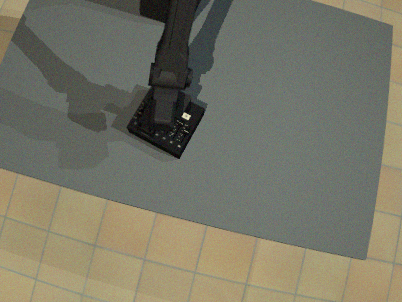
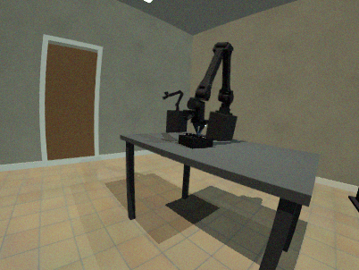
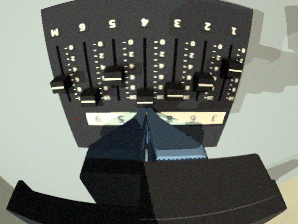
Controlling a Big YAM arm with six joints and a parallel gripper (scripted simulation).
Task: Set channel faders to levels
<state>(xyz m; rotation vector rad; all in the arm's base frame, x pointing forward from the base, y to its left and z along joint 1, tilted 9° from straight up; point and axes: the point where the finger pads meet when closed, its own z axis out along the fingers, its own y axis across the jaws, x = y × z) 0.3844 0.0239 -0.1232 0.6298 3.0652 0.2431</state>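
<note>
Right now my hand is 1 cm short of the fader cap 4. The rest, counted from my hand: fader cap 1: 1 cm ahead, 8 cm to the right; master fader cap: 5 cm ahead, 5 cm to the left; fader cap 5: 4 cm ahead, 1 cm to the left.
</note>
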